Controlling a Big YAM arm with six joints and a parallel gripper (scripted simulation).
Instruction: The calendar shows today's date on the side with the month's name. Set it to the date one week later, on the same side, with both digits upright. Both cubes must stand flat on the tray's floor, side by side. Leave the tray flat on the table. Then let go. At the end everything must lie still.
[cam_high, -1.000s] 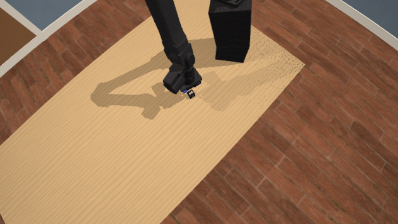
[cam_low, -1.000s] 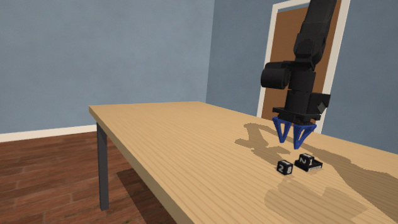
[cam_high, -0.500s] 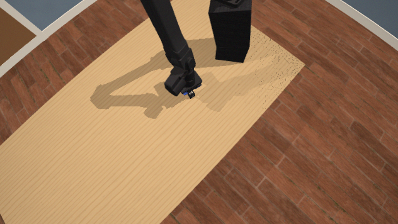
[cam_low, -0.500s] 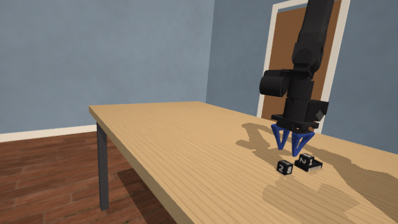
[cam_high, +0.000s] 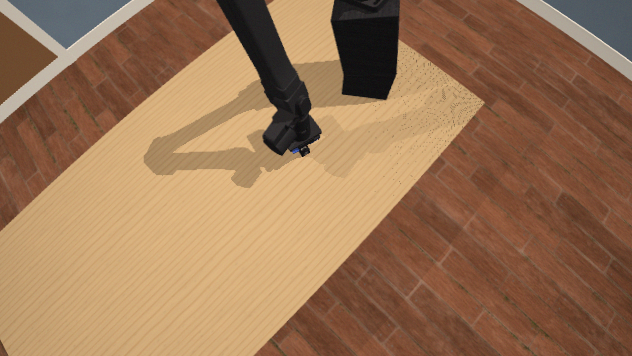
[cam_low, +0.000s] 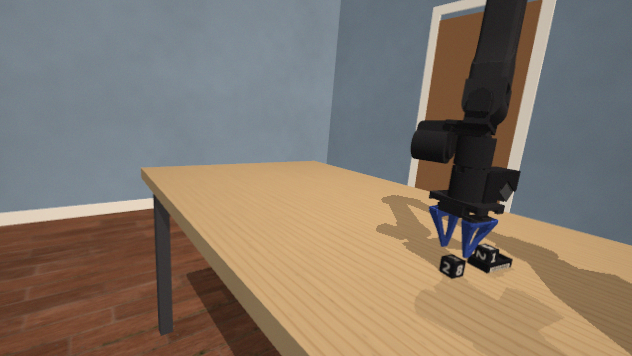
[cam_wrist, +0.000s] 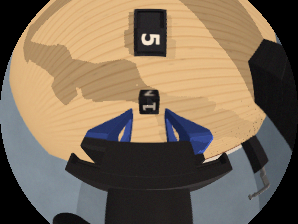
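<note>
Right now the black date cube is 40 mm below my hand. From my hand the other things lie so: black tray: 100 mm to the right, 40 mm below, 40 mm behind; black cube: 90 mm to the right, 30 mm below, 30 mm behind.
</note>
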